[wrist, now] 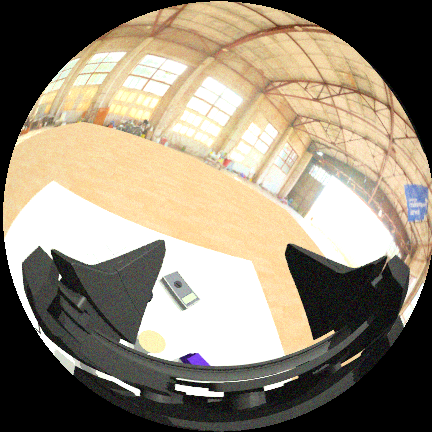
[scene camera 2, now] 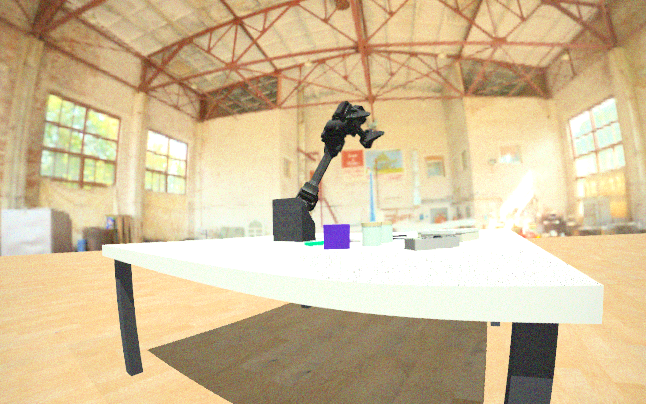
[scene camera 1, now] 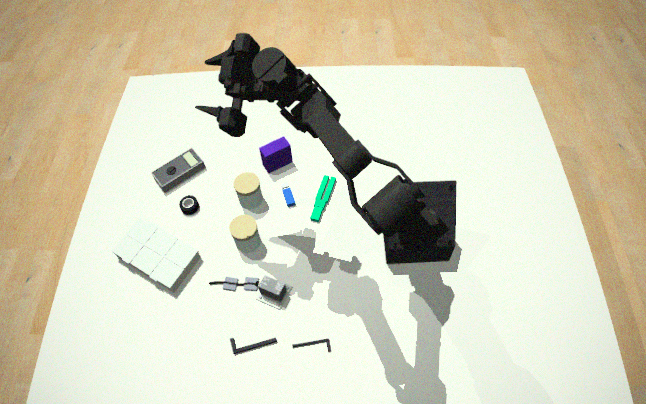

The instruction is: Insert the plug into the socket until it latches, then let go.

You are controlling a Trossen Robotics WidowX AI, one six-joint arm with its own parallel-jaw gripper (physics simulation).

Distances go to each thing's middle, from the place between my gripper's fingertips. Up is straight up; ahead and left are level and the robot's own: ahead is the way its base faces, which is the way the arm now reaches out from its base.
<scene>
Right now my hand is 360 mm above the white tray (scene camera 1: 166, 259), 180 mm short of it and 170 mm to the right of it. The rest, counted from my hand: grey socket block (scene camera 1: 272, 292): 350 mm below, 260 mm to the left, 100 mm behind.
</scene>
